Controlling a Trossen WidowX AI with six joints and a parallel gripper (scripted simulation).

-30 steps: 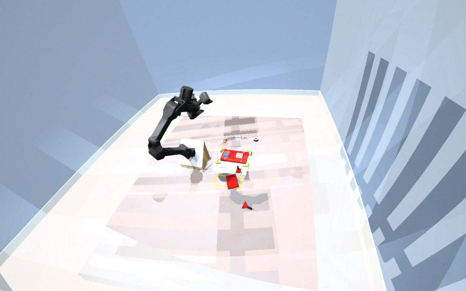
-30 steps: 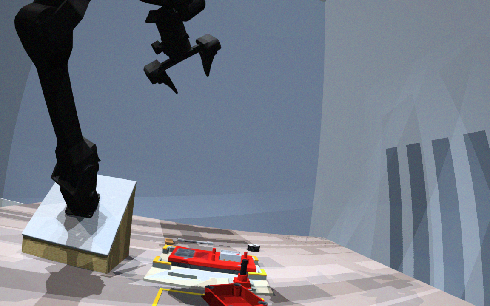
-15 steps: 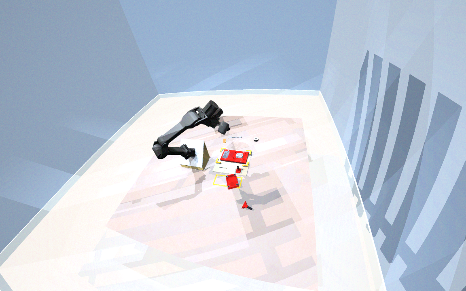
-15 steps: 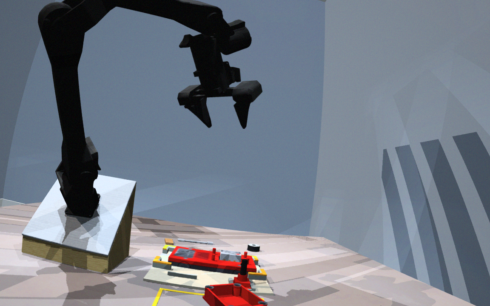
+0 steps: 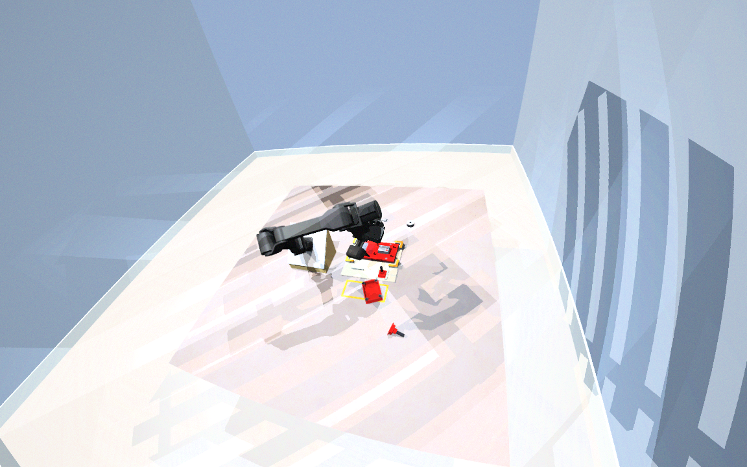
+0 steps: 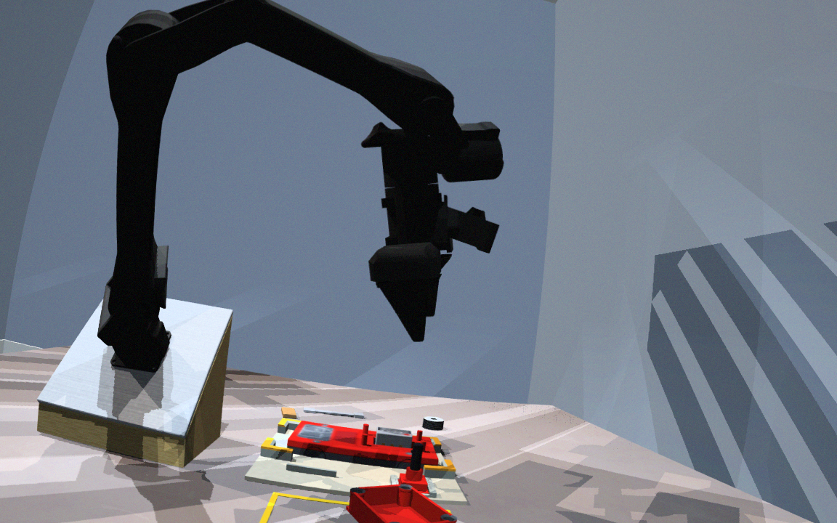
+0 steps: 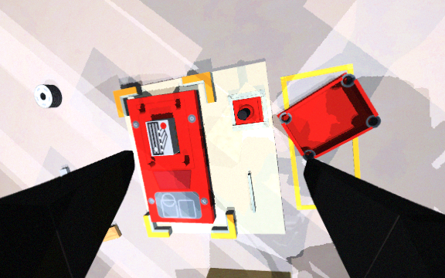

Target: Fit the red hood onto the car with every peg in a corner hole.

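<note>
The red hood lies 10 mm behind my gripper tip, 90 mm to the right of it and 190 mm below it. The rest, counted from my gripper tip: grey engine block (140 mm to the left, 170 mm below); then red cone-shaped part (100 mm ahead, 250 mm to the right, 180 mm below); then white jig (40 mm behind, 110 mm to the left, 190 mm below).
</note>
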